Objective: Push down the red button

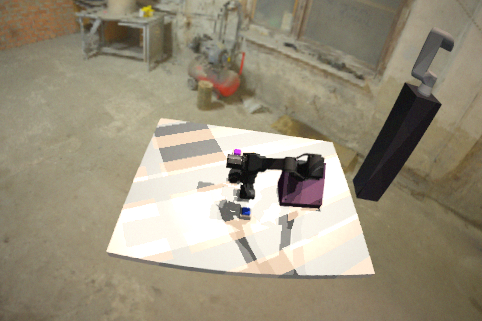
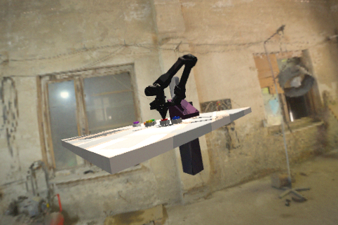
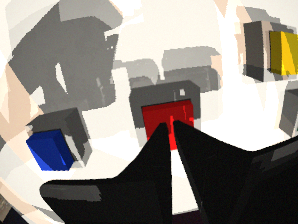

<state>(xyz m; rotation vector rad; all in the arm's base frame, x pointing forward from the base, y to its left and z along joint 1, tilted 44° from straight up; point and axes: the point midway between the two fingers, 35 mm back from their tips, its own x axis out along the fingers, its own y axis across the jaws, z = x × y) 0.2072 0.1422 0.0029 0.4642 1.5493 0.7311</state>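
The red button is 1 cm below my gripper tip. The rest, counted from my gripper tip: orange block 29 cm to the right, 2 cm below, 2 cm behind; then purple button 27 cm to the right, 7 cm ahead.
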